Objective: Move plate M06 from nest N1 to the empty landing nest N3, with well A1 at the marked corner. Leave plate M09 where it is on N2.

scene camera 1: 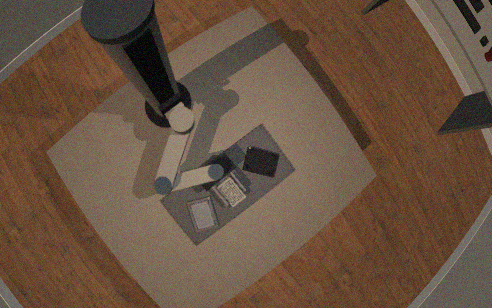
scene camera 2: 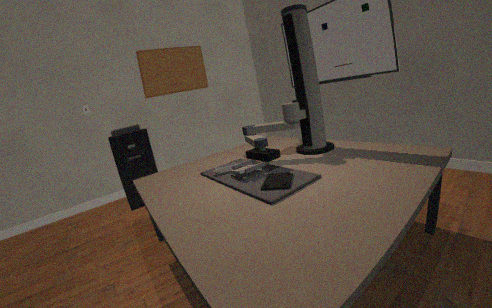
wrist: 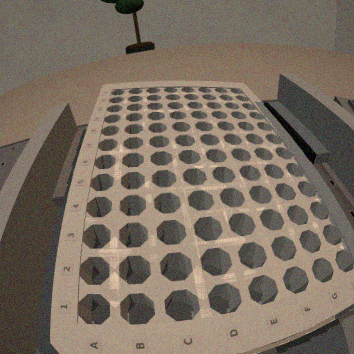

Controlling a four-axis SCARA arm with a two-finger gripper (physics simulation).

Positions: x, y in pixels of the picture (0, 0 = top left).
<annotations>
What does my gripper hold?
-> A white well plate.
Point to a white well plate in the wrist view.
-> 191, 214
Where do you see a grey nest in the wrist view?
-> At 330, 330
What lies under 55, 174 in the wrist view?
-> My gripper.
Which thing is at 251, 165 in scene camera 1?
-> A black nest.
</annotations>
